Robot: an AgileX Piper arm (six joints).
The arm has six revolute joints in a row. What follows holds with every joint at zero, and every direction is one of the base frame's. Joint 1 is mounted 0.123 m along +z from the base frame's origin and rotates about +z. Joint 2 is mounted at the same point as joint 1 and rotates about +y. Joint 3 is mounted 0.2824 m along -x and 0.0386 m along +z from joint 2 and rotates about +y. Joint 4 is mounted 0.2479 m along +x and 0.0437 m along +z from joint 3 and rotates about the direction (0.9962, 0, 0.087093). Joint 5 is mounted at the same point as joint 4 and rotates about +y. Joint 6 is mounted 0.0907 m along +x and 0.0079 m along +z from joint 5 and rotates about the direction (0.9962, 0, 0.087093). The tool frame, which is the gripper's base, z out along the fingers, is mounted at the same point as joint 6; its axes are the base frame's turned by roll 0, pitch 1.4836 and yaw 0 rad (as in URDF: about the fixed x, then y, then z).
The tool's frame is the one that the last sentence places.
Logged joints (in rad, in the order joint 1, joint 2, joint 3, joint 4, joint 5, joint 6), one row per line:
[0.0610 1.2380 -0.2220 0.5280 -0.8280 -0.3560]
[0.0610 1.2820 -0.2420 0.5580 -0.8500 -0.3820]
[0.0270 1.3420 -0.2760 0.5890 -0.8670 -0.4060]
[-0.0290 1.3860 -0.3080 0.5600 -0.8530 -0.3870]
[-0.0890 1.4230 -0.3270 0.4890 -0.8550 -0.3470]
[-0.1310 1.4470 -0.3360 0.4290 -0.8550 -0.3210]
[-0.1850 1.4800 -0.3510 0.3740 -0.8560 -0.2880]
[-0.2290 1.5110 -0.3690 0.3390 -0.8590 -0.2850]
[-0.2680 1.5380 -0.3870 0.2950 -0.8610 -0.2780]
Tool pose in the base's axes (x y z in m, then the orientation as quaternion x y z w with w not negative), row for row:
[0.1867 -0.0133 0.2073 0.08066 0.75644 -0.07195 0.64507]
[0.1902 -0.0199 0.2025 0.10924 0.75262 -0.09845 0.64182]
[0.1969 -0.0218 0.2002 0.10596 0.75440 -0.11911 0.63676]
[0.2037 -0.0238 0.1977 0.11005 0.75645 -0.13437 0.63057]
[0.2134 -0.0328 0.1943 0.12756 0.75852 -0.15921 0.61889]
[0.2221 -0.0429 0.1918 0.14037 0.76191 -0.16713 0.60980]
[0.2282 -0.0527 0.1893 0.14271 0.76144 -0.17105 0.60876]
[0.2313 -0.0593 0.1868 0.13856 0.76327 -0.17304 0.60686]
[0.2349 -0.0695 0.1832 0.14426 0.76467 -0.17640 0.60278]
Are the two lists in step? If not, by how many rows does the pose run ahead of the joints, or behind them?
The pose runs 2 rows behind the joints: the pose in row i belongs to the joints in row i - 2.
